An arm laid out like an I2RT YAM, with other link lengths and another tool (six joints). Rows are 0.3 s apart.
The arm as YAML. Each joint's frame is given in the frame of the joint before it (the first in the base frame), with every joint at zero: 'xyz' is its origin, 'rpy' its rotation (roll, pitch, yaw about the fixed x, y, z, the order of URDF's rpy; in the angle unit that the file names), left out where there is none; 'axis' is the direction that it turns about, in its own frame. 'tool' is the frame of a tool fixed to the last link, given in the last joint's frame.
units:
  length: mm
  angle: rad
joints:
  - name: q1
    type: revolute
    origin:
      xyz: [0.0, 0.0, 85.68]
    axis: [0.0, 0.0, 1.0]
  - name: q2
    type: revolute
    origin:
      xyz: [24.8, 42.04, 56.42]
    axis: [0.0, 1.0, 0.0]
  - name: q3
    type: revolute
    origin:
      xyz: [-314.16, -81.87, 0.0]
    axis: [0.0, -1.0, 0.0]
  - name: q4
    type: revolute
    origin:
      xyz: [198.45, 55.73, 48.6]
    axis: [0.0, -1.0, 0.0]
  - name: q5
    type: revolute
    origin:
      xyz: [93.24, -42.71, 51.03]
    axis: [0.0, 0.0, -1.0]
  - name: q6
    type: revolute
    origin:
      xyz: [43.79, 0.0, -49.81]
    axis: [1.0, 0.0, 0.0]
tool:
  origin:
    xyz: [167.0, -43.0, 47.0]
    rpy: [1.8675, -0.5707, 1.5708]
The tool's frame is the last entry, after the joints.
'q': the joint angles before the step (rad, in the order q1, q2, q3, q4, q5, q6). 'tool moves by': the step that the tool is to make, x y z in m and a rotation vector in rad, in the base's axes. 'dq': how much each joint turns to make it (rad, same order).
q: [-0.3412, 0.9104, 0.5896, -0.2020, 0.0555, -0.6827]
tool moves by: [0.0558, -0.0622, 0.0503, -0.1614, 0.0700, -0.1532]
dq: [0.0050, 0.2908, 0.2990, -0.0082, 0.2247, -0.0740]
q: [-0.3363, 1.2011, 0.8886, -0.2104, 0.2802, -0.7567]
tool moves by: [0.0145, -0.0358, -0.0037, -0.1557, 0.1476, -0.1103]
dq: [0.0116, 0.1357, 0.0908, -0.0027, 0.2057, -0.1112]
